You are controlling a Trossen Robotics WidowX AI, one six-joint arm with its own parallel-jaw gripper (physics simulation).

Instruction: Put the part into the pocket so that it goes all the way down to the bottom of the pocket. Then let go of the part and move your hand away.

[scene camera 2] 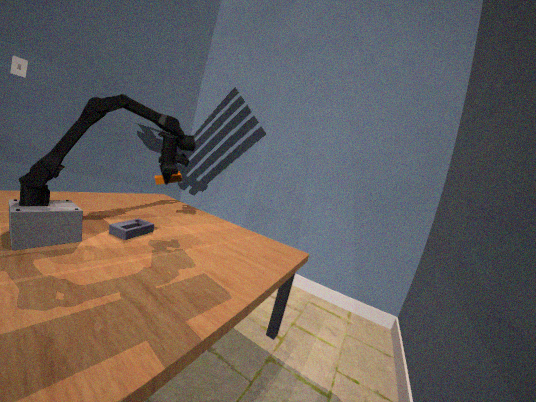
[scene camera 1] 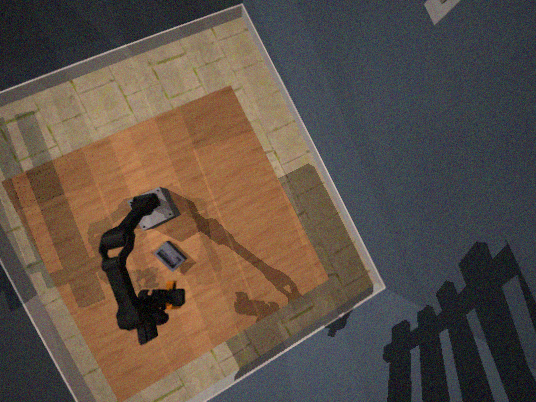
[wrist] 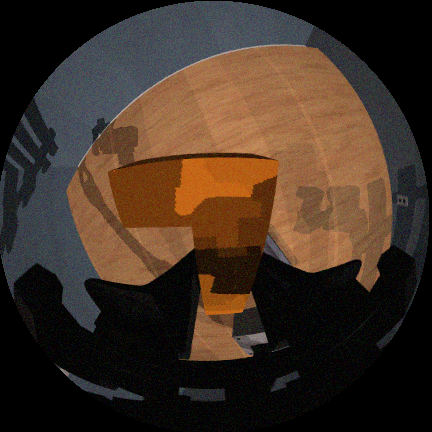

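Where they show: gripper, between the fingertips: point(scene camera 2: 165, 183) point(scene camera 1: 173, 290) point(wrist: 221, 249); arm's base, origin of its link: point(scene camera 2: 33, 203) point(scene camera 1: 152, 201) point(wrist: 262, 347).
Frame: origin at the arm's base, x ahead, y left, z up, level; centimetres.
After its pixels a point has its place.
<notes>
The orange part point(scene camera 1: 171, 286) @(z 13.2, x 39.7, y -2.3 cm) point(scene camera 2: 160, 179) @(z 11.8, x 39.1, y -4.4 cm) point(wrist: 227, 190) @(z 15.2, x 46.2, y -6.1 cm) is L-shaped in the wrist view, with a wide bar to the left and a leg running down between the fingers. My gripper point(scene camera 1: 168, 298) @(z 10.4, x 42.3, y -3.7 cm) point(scene camera 2: 169, 180) @(z 10.4, x 42.3, y -3.7 cm) point(wrist: 221, 249) @(z 10.4, x 42.3, y -3.7 cm) is shut on the part and holds it up in the air, well above the table. The grey-blue block with the pocket point(scene camera 1: 162, 246) @(z -6.8, x 22.4, y -7.3 cm) point(scene camera 2: 118, 232) @(z -8.6, x 22.6, y -9.6 cm) lies flat on the table, apart from the part, between it and the arm's base. In the wrist view a sliver of the block point(wrist: 275, 248) @(z -6.9, x 31.2, y -9.8 cm) shows; the part and a finger hide the rest.
The arm's grey base box point(scene camera 1: 162, 215) @(z -0.2, x 8.3, y 1.7 cm) point(scene camera 2: 45, 226) @(z -4.2, x 2.2, y -10.0 cm) stands beyond the pocket block; part of it shows low in the wrist view. The wooden table point(scene camera 1: 240, 200) @(z -10.5, x 16.9, y 40.0 cm) point(scene camera 2: 215, 250) @(z -10.5, x 49.3, y -34.7 cm) point(wrist: 250, 100) @(z -10.5, x 64.3, y -18.1 cm) has a corner at the right in scene camera 2. Shadows cross the table and walls.
</notes>
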